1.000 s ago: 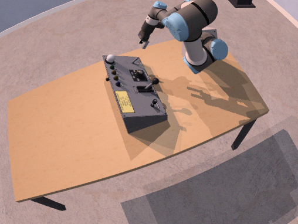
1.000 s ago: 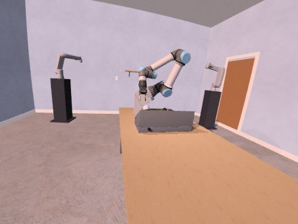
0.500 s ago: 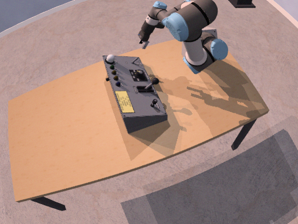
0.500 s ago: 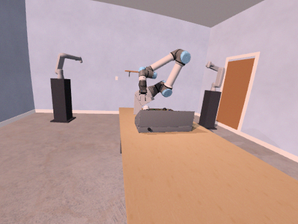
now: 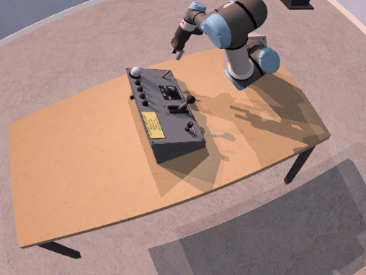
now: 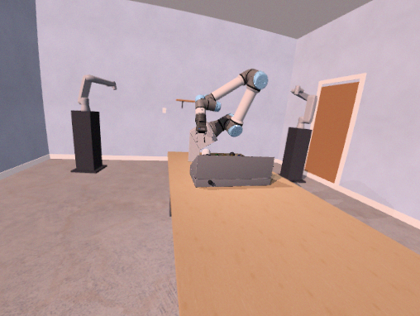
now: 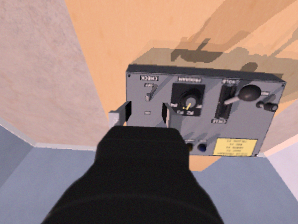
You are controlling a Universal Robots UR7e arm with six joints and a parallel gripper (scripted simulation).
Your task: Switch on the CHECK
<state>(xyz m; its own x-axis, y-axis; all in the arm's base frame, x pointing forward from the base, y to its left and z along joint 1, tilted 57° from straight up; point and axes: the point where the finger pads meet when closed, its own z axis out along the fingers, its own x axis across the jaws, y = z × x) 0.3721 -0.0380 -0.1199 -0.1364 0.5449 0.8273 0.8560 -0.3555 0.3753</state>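
Right now the check toggle is 130 mm below my hand, 80 mm ahead of it and 10 mm to the left of it. Round my hand: rotary selector 130 mm to the left, 120 mm below, 70 mm ahead; black-ball lever 250 mm to the left, 120 mm below, 20 mm ahead; grey console 190 mm to the left, 150 mm below, 90 mm ahead.
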